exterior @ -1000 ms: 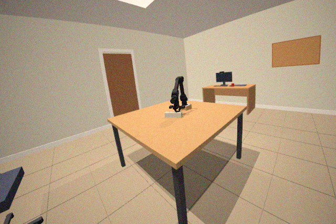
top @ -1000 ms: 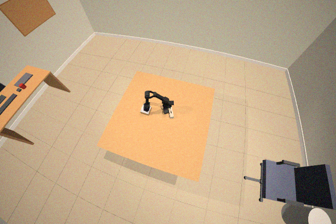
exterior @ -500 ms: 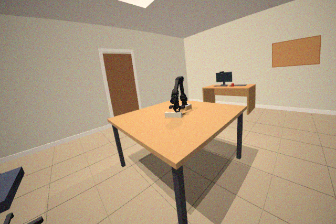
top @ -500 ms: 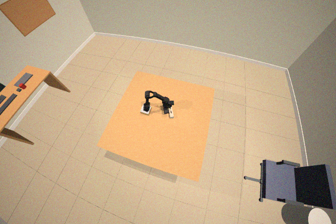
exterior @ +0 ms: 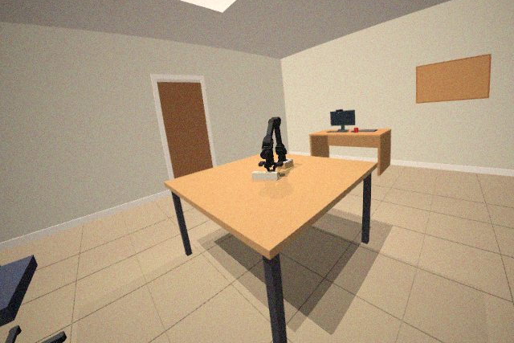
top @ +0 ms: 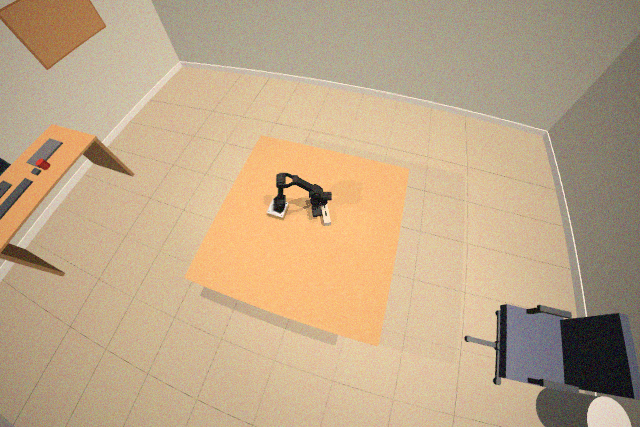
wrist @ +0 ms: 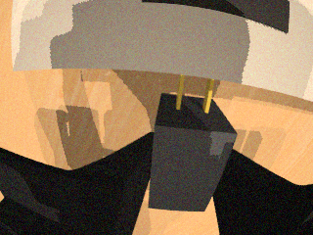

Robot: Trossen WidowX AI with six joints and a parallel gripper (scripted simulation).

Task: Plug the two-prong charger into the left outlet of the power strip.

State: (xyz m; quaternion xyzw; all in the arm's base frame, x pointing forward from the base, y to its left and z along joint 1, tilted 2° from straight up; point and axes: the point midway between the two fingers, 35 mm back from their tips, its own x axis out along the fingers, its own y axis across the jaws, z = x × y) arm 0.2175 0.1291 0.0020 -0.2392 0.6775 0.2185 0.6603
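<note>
My gripper tip is now 10 mm short of the black two-prong charger, 10 mm to the right of it and 10 mm below it.
</note>
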